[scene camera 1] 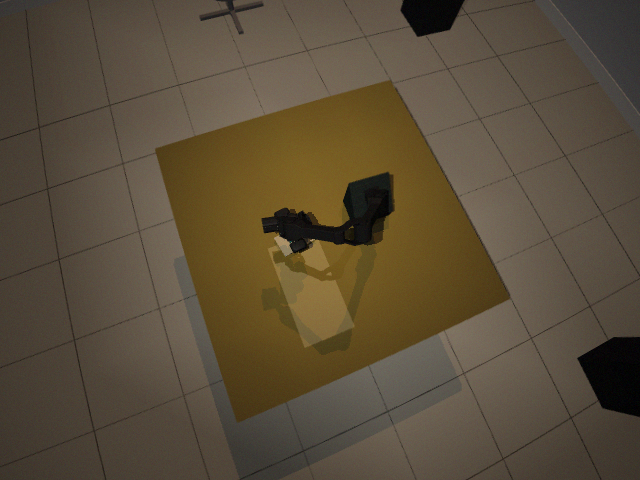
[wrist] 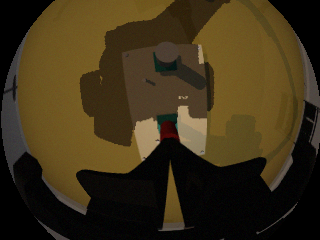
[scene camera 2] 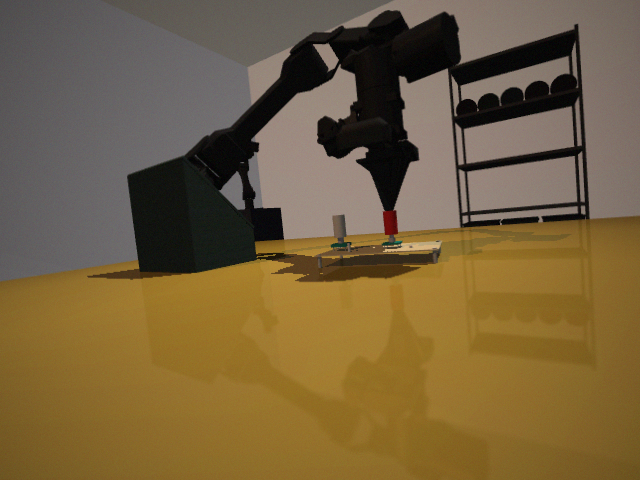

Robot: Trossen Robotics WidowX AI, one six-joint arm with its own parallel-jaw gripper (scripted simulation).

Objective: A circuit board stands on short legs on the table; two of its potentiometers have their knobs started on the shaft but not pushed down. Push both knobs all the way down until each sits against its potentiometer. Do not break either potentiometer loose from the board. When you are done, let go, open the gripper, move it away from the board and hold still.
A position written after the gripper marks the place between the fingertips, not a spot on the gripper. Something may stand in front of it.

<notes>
In view: the gripper (scene camera 2: 389, 210).
The gripper shows as well in the wrist view (wrist: 168, 142).
</notes>
